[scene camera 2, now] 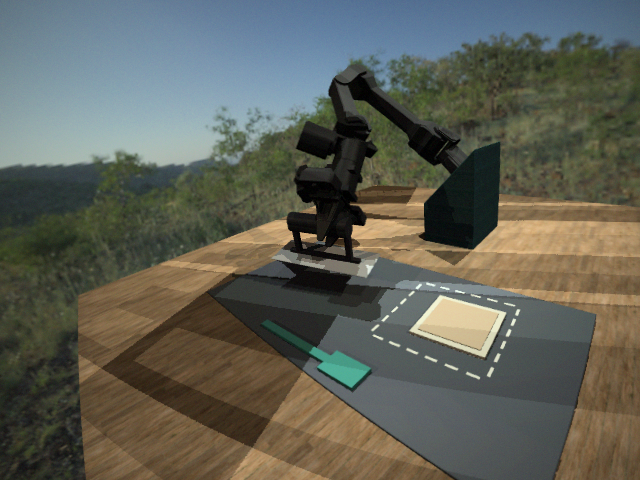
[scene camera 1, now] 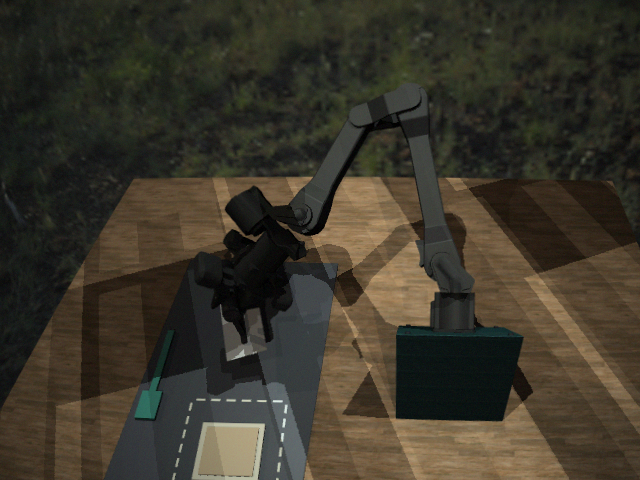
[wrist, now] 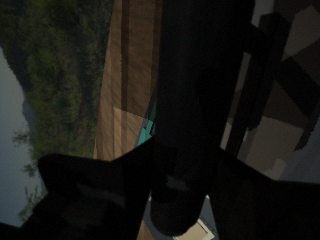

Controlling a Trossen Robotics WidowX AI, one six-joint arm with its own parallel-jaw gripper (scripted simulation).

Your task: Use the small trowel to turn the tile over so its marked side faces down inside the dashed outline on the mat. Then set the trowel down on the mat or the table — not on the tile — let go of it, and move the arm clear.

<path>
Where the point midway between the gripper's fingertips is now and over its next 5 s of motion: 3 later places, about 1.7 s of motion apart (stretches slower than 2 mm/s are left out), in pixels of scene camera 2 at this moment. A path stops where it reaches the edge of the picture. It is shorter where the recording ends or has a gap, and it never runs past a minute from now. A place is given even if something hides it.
My gripper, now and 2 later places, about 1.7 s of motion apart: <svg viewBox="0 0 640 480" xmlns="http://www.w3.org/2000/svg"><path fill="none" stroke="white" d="M323 243L308 232L307 238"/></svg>
</path>
